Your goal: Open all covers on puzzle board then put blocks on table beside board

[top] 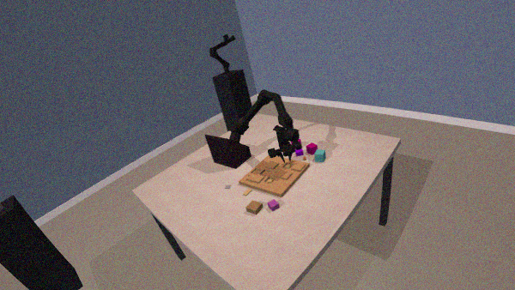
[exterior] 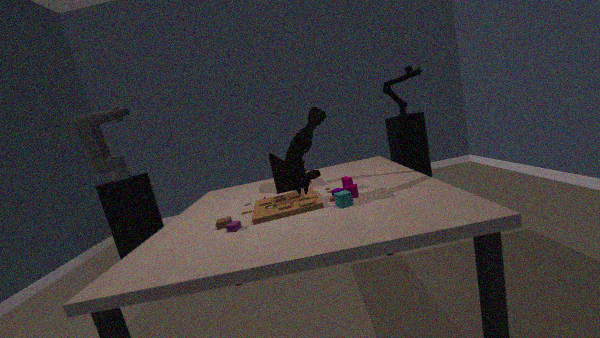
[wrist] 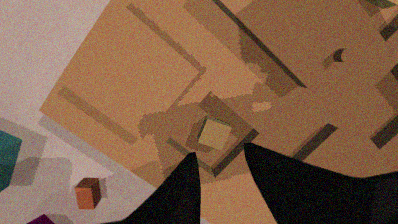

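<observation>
My gripper tip is now 4 cm short of the small orange block, 12 cm to the right of it and 4 cm above it. Round my gripper tip: magenta block (5 cm ahead, 21 cm to the left, 2 cm below); brown block (3 cm ahead, 36 cm to the right, 3 cm below); teal block (14 cm ahead, 15 cm to the left, 2 cm below).
</observation>
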